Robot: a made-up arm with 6 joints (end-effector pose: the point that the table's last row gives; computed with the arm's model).
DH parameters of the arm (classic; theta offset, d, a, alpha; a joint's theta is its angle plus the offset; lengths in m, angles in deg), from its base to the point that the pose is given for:
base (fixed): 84.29 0 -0.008 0
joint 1: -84.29 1.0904 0.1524 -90
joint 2: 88.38 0 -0.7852 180
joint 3: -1.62 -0.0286 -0.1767 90
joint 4: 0 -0.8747 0.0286 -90
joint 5: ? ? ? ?
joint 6: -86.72 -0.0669 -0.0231 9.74
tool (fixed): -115.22 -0.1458 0 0
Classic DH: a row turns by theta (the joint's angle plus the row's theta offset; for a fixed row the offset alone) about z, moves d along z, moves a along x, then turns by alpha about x.
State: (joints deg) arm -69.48 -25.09 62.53 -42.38 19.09 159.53
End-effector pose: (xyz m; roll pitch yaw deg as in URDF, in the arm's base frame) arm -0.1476 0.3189 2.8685 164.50 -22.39 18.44
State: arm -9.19 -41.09 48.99 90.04 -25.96 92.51
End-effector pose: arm -0.6230 0.0073 2.7349 -158.76 -16.56 4.86
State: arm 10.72 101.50 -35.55 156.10 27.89 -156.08
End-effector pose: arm 0.2129 0.0923 0.1441 -65.92 72.14 -66.10
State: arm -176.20 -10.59 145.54 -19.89 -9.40 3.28
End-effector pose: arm 1.0196 0.0549 2.2379 -143.18 33.26 50.39
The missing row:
joint 5: 0 0.036 0.0168 90
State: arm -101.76 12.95 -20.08 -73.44 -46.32 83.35
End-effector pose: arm -0.0683 -1.2209 1.3582 38.74 -30.11 -99.35
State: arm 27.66 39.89 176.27 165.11 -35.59 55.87
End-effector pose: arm -0.3401 -0.1243 2.1726 -96.07 -67.52 -55.29
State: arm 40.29 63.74 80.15 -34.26 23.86 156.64
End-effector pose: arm 1.3929 1.1350 1.9699 -129.58 -2.75 105.22
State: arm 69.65 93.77 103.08 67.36 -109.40 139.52
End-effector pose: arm 0.7865 1.5430 1.3092 50.26 61.06 -155.60
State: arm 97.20 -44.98 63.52 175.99 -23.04 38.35
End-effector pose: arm 0.0424 -1.0601 2.5373 -169.99 -48.56 78.13
